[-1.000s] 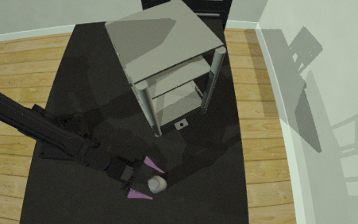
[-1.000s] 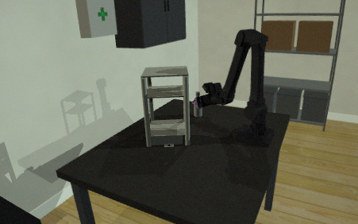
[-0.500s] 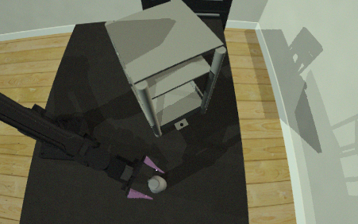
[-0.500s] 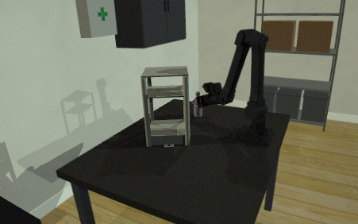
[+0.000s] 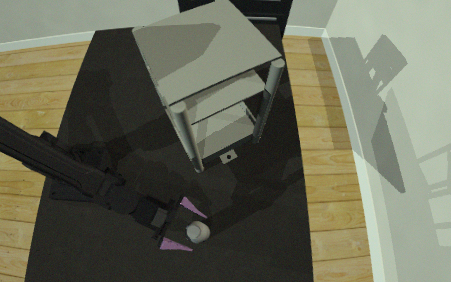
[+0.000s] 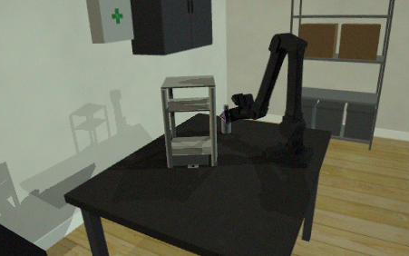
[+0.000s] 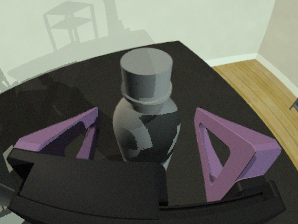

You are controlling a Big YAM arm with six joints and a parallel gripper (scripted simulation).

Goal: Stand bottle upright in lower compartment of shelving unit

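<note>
Now: hand right at the grey bottle. The rest, counted from my hand: shelving unit: 34 cm to the left, 8 cm above, 2 cm behind.
</note>
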